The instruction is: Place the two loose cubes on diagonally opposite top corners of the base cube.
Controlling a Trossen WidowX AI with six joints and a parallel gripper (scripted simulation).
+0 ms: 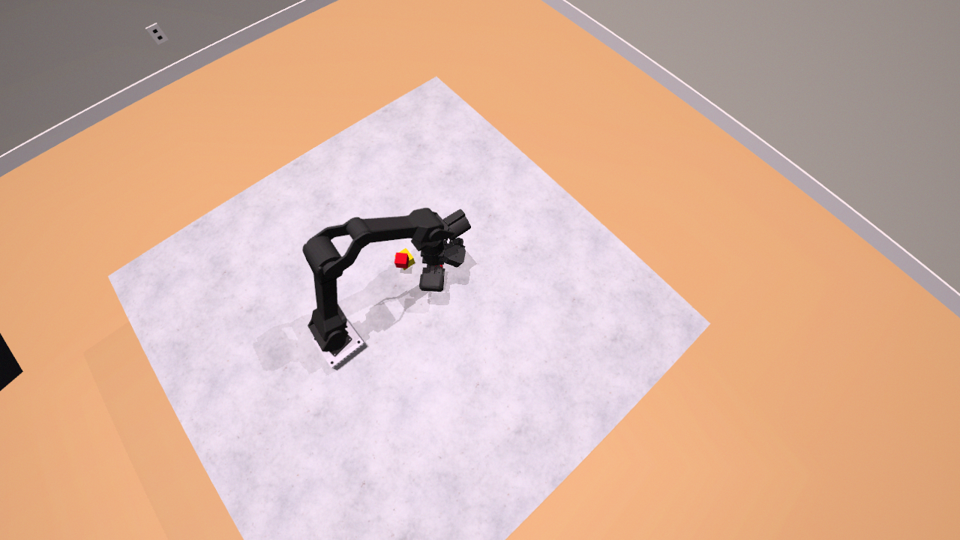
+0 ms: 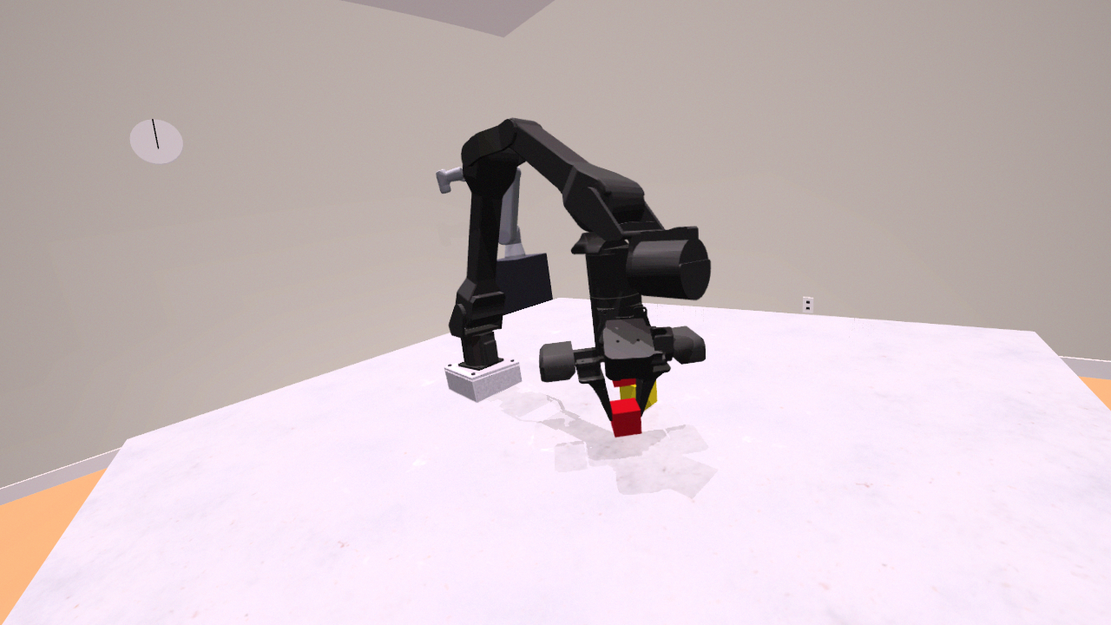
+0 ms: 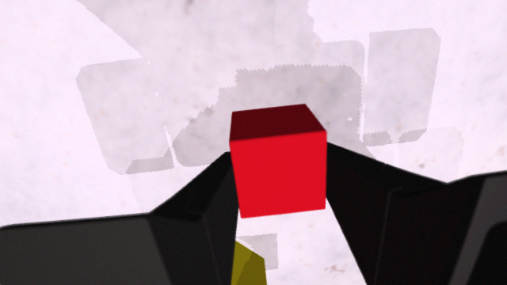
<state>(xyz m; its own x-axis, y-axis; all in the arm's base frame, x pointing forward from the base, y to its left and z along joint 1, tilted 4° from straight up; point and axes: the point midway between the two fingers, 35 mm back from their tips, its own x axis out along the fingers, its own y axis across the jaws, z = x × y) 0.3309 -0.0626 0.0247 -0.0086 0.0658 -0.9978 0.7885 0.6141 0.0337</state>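
Now: the yellow base cube 30 mm behind my gripper tip, 100 mm to the left of it and 20 mm below it. From my gripper tip the other things lie so: red cube right at my gripper tip.
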